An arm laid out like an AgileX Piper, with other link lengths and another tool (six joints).
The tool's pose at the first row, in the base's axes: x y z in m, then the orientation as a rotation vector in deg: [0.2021 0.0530 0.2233 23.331 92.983 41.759]
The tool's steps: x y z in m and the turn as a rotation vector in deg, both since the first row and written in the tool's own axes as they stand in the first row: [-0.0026 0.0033 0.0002 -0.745 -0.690 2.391]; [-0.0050 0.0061 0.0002 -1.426 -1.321 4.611]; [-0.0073 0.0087 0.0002 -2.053 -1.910 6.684]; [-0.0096 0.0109 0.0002 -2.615 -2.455 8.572]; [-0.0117 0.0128 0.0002 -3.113 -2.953 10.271]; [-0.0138 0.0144 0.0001 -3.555 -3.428 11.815]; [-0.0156 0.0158 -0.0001 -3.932 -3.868 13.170]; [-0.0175 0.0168 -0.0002 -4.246 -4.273 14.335]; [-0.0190 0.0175 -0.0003 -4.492 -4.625 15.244]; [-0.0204 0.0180 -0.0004 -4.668 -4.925 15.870]
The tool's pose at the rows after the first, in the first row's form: [0.2023 0.0538 0.2274 25.005 91.765 43.924]; [0.2024 0.0544 0.2311 26.557 90.615 45.916]; [0.2025 0.0548 0.2345 28.006 89.516 47.758]; [0.2026 0.0550 0.2377 29.331 88.488 49.417]; [0.2027 0.0551 0.2405 30.526 87.539 50.892]; [0.2028 0.0549 0.2431 31.623 86.644 52.211]; [0.2028 0.0547 0.2454 32.597 85.829 53.347]; [0.2029 0.0542 0.2475 33.446 85.099 54.302]; [0.2030 0.0538 0.2491 34.117 84.489 55.032]; [0.2031 0.0532 0.2505 34.589 84.008 55.518]
